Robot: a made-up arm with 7 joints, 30 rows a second.
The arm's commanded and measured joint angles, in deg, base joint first. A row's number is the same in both.
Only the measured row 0 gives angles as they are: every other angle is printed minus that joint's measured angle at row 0.
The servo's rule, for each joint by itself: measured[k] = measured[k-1] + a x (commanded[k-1-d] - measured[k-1]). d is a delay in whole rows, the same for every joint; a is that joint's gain. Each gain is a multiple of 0.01, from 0.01 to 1. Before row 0 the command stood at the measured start. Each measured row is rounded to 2 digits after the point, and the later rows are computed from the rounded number. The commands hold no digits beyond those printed.
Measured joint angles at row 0: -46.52, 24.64, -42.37, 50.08, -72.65, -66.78, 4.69
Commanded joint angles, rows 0 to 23: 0.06, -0.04, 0.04, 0.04, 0.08, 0.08, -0.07; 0.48, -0.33, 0.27, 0.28, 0.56, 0.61, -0.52; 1.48, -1.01, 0.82, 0.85, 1.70, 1.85, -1.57; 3.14, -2.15, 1.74, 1.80, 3.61, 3.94, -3.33; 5.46, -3.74, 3.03, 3.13, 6.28, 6.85, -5.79; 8.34, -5.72, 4.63, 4.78, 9.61, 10.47, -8.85; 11.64, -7.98, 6.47, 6.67, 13.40, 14.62, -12.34; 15.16, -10.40, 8.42, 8.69, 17.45, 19.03, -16.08; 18.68, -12.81, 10.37, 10.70, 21.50, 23.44, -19.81; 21.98, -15.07, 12.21, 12.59, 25.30, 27.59, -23.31; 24.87, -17.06, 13.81, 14.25, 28.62, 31.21, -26.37; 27.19, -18.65, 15.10, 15.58, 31.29, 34.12, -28.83; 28.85, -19.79, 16.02, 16.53, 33.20, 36.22, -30.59; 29.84, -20.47, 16.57, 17.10, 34.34, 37.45, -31.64; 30.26, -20.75, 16.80, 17.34, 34.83, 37.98, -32.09; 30.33, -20.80, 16.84, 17.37, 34.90, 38.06, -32.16; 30.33, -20.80, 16.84, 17.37, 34.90, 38.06, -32.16; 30.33, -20.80, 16.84, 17.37, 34.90, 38.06, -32.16; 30.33, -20.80, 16.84, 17.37, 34.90, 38.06, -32.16; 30.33, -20.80, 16.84, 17.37, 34.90, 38.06, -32.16; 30.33, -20.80, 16.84, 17.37, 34.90, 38.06, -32.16; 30.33, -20.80, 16.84, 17.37, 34.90, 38.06, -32.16; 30.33, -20.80, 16.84, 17.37, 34.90, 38.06, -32.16; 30.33, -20.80, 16.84, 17.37, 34.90, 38.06, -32.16
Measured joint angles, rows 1 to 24: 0.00, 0.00, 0.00, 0.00, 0.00, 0.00, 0.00; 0.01, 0.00, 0.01, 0.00, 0.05, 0.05, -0.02; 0.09, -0.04, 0.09, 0.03, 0.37, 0.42, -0.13; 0.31, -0.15, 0.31, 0.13, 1.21, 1.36, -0.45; 0.76, -0.37, 0.74, 0.33, 2.72, 3.06, -1.08; 1.51, -0.74, 1.43, 0.67, 4.96, 5.56, -2.12; 2.60, -1.29, 2.39, 1.16, 7.89, 8.80, -3.60; 4.05, -2.03, 3.61, 1.82, 11.36, 12.64, -5.52; 5.83, -2.95, 5.05, 2.64, 15.20, 16.86, -7.84; 7.89, -4.03, 6.65, 3.61, 19.17, 21.20, -10.47; 10.14, -5.24, 8.32, 4.69, 23.03, 25.42, -13.29; 12.50, -6.54, 9.97, 5.84, 26.55, 29.24, -16.17; 14.85, -7.87, 11.51, 7.01, 29.54, 32.46, -18.96; 17.09, -9.18, 12.86, 8.15, 31.85, 34.94, -21.52; 19.13, -10.42, 13.97, 9.22, 33.42, 36.60, -23.75; 20.91, -11.56, 14.82, 10.19, 34.31, 37.51, -25.58; 22.42, -12.58, 15.43, 11.05, 34.68, 37.87, -27.03; 23.69, -13.48, 15.85, 11.81, 34.82, 38.00, -28.16; 24.75, -14.29, 16.15, 12.48, 34.87, 38.04, -29.04; 25.64, -15.01, 16.36, 13.07, 34.89, 38.05, -29.73; 26.39, -15.65, 16.50, 13.59, 34.90, 38.06, -30.26; 27.02, -16.22, 16.60, 14.04, 34.90, 38.06, -30.68; 27.55, -16.72, 16.67, 14.44, 34.90, 38.06, -31.01; 27.99, -17.17, 16.72, 14.79, 34.90, 38.06, -31.26
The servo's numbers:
d 1
a 0.16 0.11 0.30 0.12 0.63 0.66 0.22

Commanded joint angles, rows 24 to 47: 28.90, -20.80, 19.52, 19.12, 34.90, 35.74, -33.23; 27.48, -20.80, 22.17, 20.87, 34.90, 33.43, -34.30; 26.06, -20.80, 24.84, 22.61, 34.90, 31.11, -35.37; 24.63, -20.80, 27.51, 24.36, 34.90, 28.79, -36.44; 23.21, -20.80, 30.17, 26.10, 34.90, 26.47, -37.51; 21.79, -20.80, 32.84, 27.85, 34.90, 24.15, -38.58; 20.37, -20.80, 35.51, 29.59, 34.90, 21.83, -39.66; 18.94, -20.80, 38.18, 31.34, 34.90, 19.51, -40.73; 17.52, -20.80, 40.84, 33.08, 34.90, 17.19, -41.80; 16.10, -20.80, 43.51, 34.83, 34.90, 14.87, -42.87; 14.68, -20.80, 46.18, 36.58, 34.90, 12.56, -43.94; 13.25, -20.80, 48.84, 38.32, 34.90, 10.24, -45.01; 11.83, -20.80, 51.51, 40.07, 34.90, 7.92, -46.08; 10.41, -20.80, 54.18, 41.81, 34.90, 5.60, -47.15; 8.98, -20.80, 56.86, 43.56, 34.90, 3.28, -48.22; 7.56, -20.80, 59.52, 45.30, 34.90, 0.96, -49.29; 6.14, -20.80, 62.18, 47.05, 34.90, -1.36, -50.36; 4.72, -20.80, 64.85, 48.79, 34.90, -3.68, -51.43; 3.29, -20.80, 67.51, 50.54, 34.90, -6.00, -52.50; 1.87, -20.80, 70.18, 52.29, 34.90, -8.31, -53.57; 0.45, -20.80, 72.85, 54.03, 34.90, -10.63, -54.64; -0.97, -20.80, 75.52, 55.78, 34.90, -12.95, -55.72; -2.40, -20.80, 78.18, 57.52, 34.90, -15.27, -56.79; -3.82, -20.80, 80.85, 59.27, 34.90, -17.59, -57.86
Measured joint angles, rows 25 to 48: 28.36, -17.57, 16.76, 15.10, 34.90, 38.06, -31.46; 28.45, -17.93, 17.59, 15.58, 34.90, 36.53, -31.85; 28.29, -18.25, 18.96, 16.21, 34.90, 34.48, -32.39; 27.93, -18.53, 20.72, 16.98, 34.90, 32.26, -33.05; 27.40, -18.78, 22.76, 17.87, 34.90, 29.97, -33.80; 26.73, -19.00, 24.98, 18.86, 34.90, 27.66, -34.62; 25.94, -19.20, 27.34, 19.94, 34.90, 25.34, -35.49; 25.05, -19.38, 29.79, 21.10, 34.90, 23.02, -36.41; 24.07, -19.54, 32.31, 22.33, 34.90, 20.70, -37.36; 23.02, -19.68, 34.87, 23.62, 34.90, 18.38, -38.34; 21.91, -19.80, 37.46, 24.97, 34.90, 16.06, -39.34; 20.75, -19.91, 40.08, 26.36, 34.90, 13.75, -40.35; 19.55, -20.01, 42.71, 27.80, 34.90, 11.43, -41.38; 18.31, -20.10, 45.35, 29.27, 34.90, 9.11, -42.41; 17.05, -20.18, 48.00, 30.77, 34.90, 6.79, -43.45; 15.76, -20.25, 50.66, 32.30, 34.90, 4.47, -44.50; 14.45, -20.31, 53.32, 33.86, 34.90, 2.15, -45.55; 13.12, -20.36, 55.98, 35.44, 34.90, -0.17, -46.61; 11.78, -20.41, 58.64, 37.04, 34.90, -2.49, -47.67; 10.42, -20.45, 61.30, 38.66, 34.90, -4.81, -48.73; 9.05, -20.49, 63.96, 40.30, 34.90, -7.12, -49.79; 7.67, -20.52, 66.63, 41.95, 34.90, -9.44, -50.86; 6.29, -20.55, 69.30, 43.61, 34.90, -11.76, -51.93; 4.90, -20.58, 71.96, 45.28, 34.90, -14.08, -53.00
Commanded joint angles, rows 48 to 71: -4.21, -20.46, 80.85, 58.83, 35.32, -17.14, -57.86; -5.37, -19.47, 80.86, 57.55, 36.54, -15.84, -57.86; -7.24, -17.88, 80.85, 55.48, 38.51, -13.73, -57.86; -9.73, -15.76, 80.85, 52.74, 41.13, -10.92, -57.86; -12.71, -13.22, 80.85, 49.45, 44.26, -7.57, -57.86; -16.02, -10.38, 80.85, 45.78, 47.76, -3.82, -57.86; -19.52, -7.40, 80.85, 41.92, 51.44, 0.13, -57.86; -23.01, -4.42, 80.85, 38.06, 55.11, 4.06, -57.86; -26.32, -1.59, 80.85, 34.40, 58.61, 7.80, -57.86; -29.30, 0.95, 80.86, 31.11, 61.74, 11.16, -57.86; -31.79, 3.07, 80.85, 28.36, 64.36, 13.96, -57.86; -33.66, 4.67, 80.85, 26.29, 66.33, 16.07, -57.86; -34.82, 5.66, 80.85, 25.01, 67.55, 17.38, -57.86; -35.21, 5.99, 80.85, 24.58, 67.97, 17.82, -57.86; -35.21, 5.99, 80.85, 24.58, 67.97, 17.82, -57.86; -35.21, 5.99, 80.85, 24.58, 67.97, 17.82, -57.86; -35.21, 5.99, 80.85, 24.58, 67.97, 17.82, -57.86; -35.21, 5.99, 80.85, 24.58, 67.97, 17.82, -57.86; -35.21, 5.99, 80.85, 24.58, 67.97, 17.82, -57.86; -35.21, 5.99, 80.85, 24.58, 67.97, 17.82, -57.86; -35.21, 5.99, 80.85, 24.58, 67.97, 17.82, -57.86; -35.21, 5.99, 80.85, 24.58, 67.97, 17.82, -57.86; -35.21, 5.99, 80.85, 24.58, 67.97, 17.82, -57.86; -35.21, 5.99, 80.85, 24.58, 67.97, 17.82, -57.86
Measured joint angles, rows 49 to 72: 3.50, -20.60, 74.63, 46.96, 34.90, -16.40, -54.07; 2.27, -20.58, 76.50, 48.38, 35.16, -16.89, -54.90; 1.05, -20.46, 77.81, 49.48, 36.03, -16.20, -55.55; -0.28, -20.18, 78.72, 50.20, 37.59, -14.57, -56.06; -1.79, -19.69, 79.36, 50.50, 39.82, -12.16, -56.46; -3.54, -18.98, 79.81, 50.37, 42.62, -9.13, -56.77; -5.54, -18.03, 80.12, 49.82, 45.86, -5.63, -57.01; -7.78, -16.86, 80.34, 48.87, 49.38, -1.83, -57.20; -10.22, -15.49, 80.49, 47.57, 52.99, 2.06, -57.35; -12.80, -13.96, 80.60, 45.99, 56.53, 5.85, -57.46; -15.44, -12.32, 80.68, 44.20, 59.81, 9.35, -57.55; -18.06, -10.63, 80.73, 42.30, 62.68, 12.39, -57.62; -20.56, -8.95, 80.77, 40.38, 64.98, 14.82, -57.67; -22.84, -7.34, 80.79, 38.54, 66.60, 16.51, -57.71; -24.82, -5.87, 80.81, 36.86, 67.46, 17.37, -57.74; -26.48, -4.57, 80.82, 35.39, 67.78, 17.67, -57.77; -27.88, -3.41, 80.83, 34.09, 67.90, 17.77, -57.79; -29.05, -2.38, 80.84, 32.95, 67.94, 17.80, -57.81; -30.04, -1.46, 80.84, 31.95, 67.96, 17.81, -57.82; -30.87, -0.64, 80.84, 31.07, 67.97, 17.82, -57.83; -31.56, 0.09, 80.84, 30.29, 67.97, 17.82, -57.84; -32.14, 0.74, 80.84, 29.60, 67.97, 17.82, -57.84; -32.63, 1.32, 80.84, 29.00, 67.97, 17.82, -57.84; -33.04, 1.83, 80.84, 28.47, 67.97, 17.82, -57.84
